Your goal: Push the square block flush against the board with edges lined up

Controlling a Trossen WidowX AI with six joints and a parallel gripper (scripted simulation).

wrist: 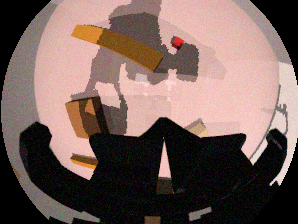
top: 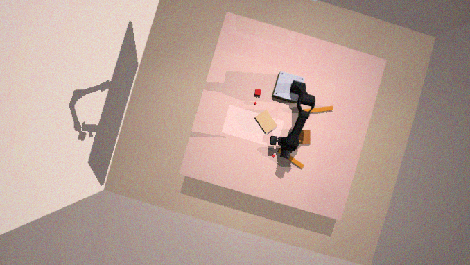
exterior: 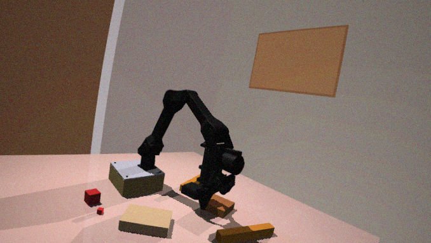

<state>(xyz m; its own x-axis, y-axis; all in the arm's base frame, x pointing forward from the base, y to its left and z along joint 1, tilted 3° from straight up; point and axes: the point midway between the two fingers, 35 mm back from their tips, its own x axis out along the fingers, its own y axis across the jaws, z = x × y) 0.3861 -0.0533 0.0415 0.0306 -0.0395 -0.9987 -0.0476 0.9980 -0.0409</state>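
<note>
Right now the square block is 50 mm behind my gripper tip, 180 mm to the left of it and 60 mm below it. Round my gripper tip: red cube (340 mm behind, 200 mm to the right, 60 mm below); then tan board (130 mm behind, 110 mm to the right, 60 mm below).
</note>
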